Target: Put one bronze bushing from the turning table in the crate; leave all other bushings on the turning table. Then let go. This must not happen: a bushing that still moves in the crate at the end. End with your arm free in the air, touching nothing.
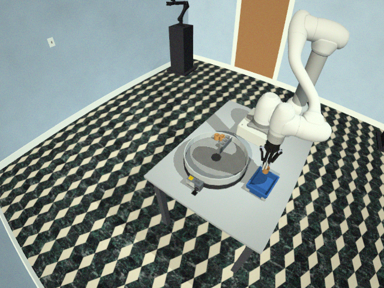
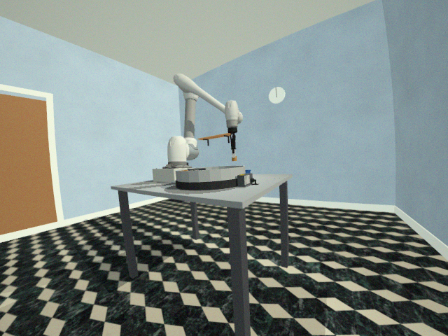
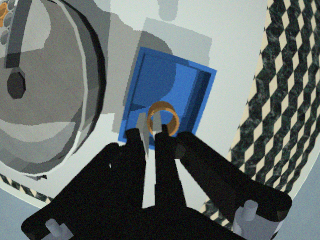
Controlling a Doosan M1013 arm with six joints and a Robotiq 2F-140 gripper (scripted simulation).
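My hand is 30 mm to the right of the blue crate and 160 mm above it. Also, from my hand: turning table 10 mm behind, 320 mm to the right, 140 mm below.
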